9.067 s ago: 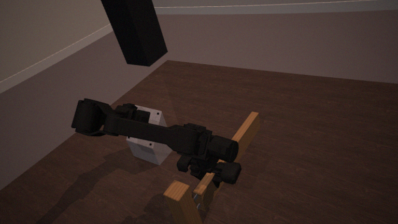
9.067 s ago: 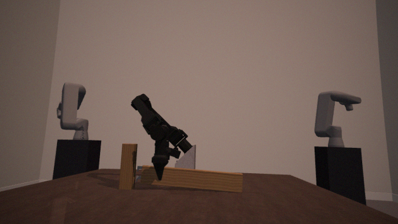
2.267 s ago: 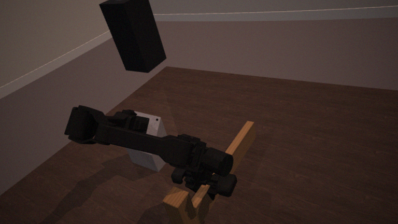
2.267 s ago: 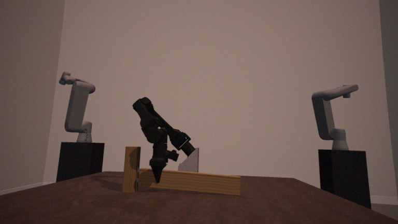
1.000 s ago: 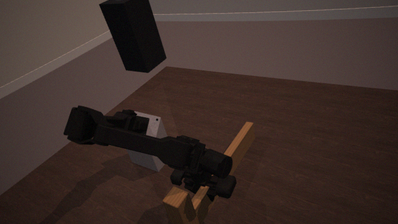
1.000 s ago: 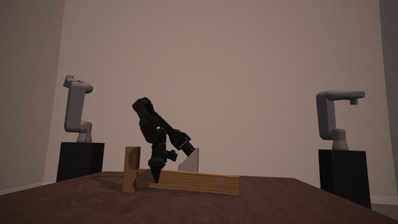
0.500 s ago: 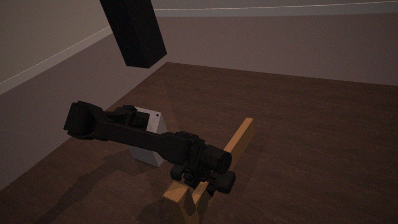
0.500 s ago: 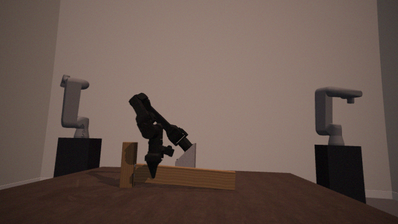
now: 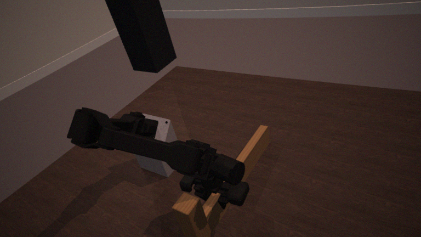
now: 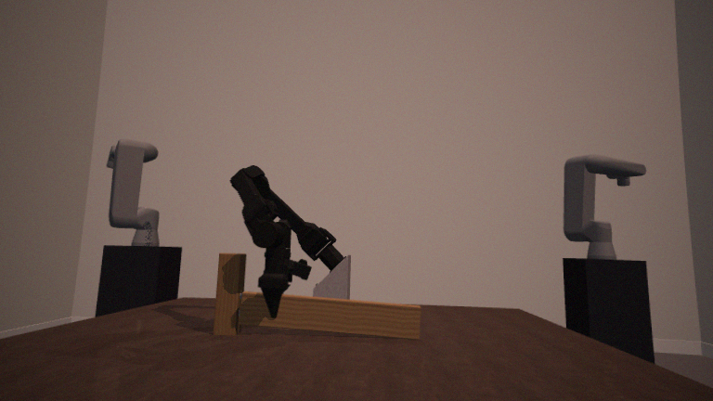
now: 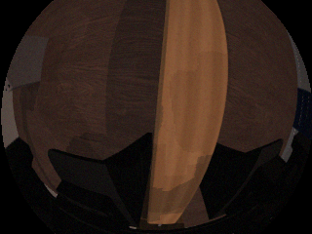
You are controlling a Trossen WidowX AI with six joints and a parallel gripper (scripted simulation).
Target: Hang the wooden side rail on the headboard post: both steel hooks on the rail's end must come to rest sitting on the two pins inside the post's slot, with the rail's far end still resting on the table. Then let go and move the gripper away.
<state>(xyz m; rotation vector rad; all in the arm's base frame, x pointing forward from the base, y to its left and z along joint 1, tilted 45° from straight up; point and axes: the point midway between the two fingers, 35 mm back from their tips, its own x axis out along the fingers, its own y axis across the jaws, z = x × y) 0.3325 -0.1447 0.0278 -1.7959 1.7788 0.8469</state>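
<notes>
Right now the headboard post is 100 mm to the right of my gripper tip and 40 mm above it.
</notes>
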